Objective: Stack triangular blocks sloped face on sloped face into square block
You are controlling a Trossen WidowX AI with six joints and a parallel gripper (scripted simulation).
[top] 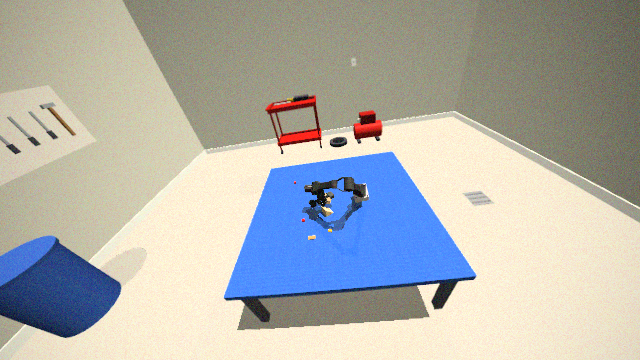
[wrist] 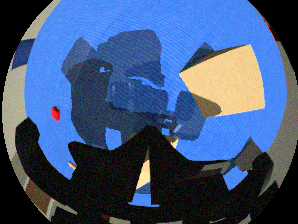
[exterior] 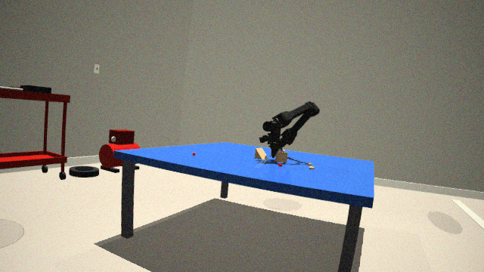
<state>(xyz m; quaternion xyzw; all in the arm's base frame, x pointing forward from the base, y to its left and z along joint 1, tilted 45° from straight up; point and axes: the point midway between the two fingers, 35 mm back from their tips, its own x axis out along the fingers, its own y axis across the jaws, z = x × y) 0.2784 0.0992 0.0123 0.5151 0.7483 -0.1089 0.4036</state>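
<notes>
The triangular block is 20 mm behind my gripper tip and 50 mm to the left of it. Also, from my gripper tip: tan piece: 70 mm ahead, 260 mm to the left, 10 mm below; then orange bit: 50 mm behind, 210 mm to the left, 10 mm below.
</notes>
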